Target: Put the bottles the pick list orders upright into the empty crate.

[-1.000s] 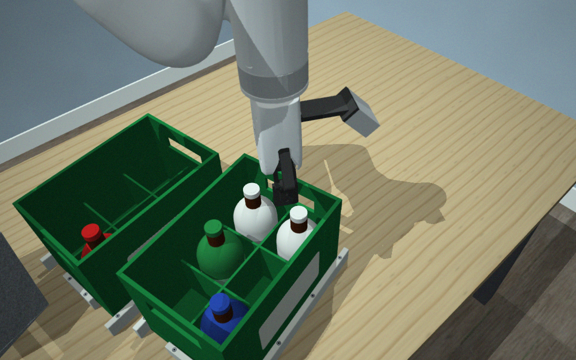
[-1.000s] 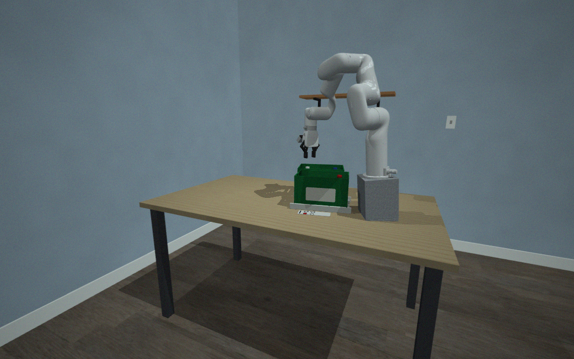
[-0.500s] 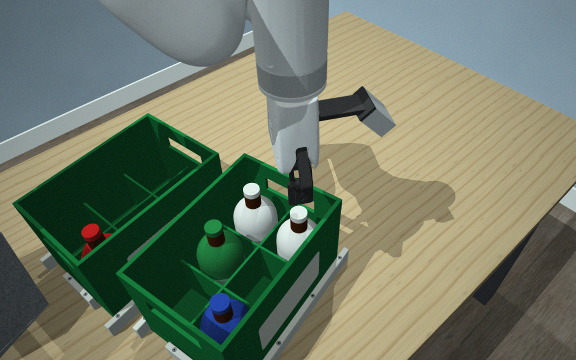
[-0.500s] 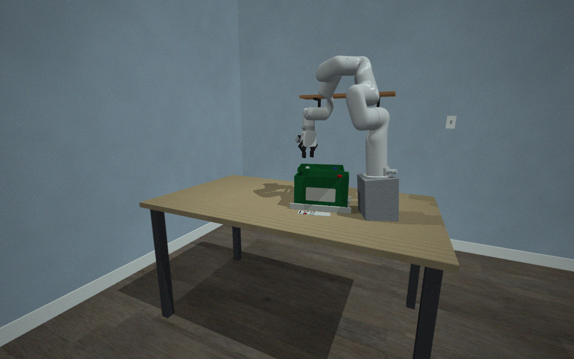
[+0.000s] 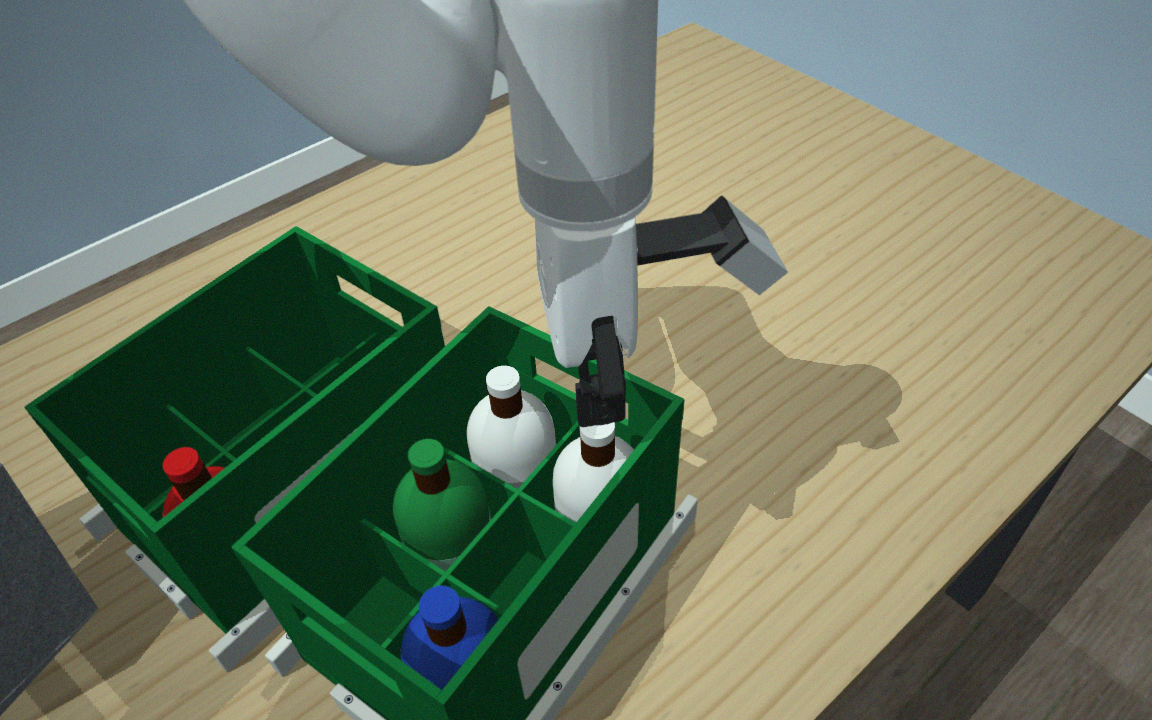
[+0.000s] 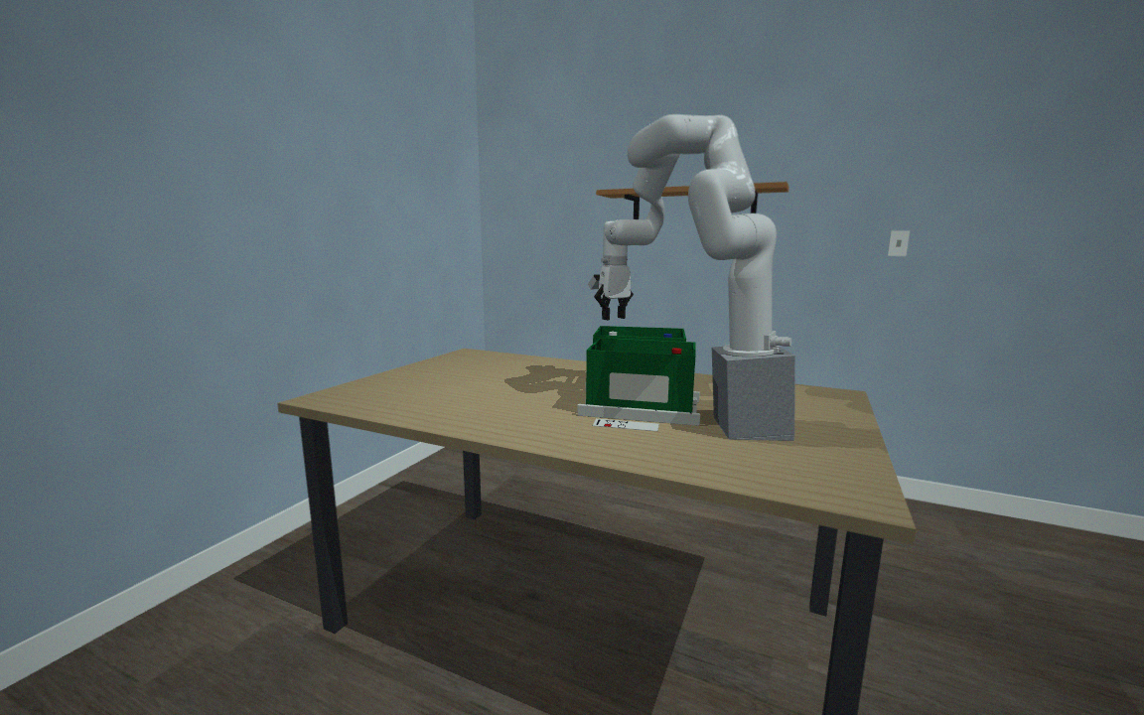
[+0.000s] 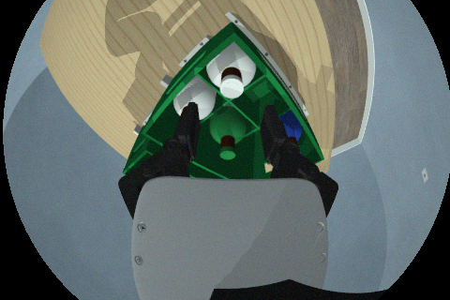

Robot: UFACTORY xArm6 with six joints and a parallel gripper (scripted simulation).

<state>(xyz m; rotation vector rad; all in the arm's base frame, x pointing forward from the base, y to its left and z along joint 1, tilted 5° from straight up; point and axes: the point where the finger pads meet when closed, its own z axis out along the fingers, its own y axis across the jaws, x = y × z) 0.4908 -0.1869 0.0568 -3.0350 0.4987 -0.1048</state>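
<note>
Right now the green bottle is 14 cm below my hand, 12 cm behind it and 4 cm to the left of it. Round my hand: blue bottle: 16 cm behind, 14 cm below, 8 cm to the right; then pick list: 34 cm to the left, 25 cm behind, 22 cm below; then red-label bottle: 28 cm behind, 14 cm below, 12 cm to the left.
</note>
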